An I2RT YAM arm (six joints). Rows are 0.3 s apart.
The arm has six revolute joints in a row. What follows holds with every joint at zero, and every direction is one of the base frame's.
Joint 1 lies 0.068 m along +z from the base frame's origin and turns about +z.
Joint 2 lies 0.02 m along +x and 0.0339 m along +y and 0.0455 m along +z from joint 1 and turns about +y.
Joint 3 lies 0.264 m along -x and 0.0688 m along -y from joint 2 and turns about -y.
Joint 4 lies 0.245 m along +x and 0.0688 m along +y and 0.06 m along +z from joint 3 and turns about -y.
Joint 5 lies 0.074 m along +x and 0.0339 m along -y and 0.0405 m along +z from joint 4 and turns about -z.
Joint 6 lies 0.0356 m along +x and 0.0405 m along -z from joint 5 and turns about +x.
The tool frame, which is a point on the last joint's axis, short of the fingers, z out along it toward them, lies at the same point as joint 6; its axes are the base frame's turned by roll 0, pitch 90 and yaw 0 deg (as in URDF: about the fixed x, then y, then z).
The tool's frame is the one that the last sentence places.
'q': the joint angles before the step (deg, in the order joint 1, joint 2, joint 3, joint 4, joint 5, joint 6). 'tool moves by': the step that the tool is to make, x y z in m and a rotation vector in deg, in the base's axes. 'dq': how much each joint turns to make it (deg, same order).
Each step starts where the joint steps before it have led.
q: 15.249, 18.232, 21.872, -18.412, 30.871, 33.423
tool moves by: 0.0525, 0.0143, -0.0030, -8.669, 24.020, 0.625
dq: 0.074, 26.420, 10.960, -8.767, 0.422, -2.386
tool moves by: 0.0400, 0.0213, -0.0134, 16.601, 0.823, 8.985
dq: 0.051, 12.099, 1.386, 11.353, -17.140, 7.651
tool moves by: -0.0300, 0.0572, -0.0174, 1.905, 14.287, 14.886
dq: 17.345, 3.275, 1.757, -12.263, -3.686, 7.140
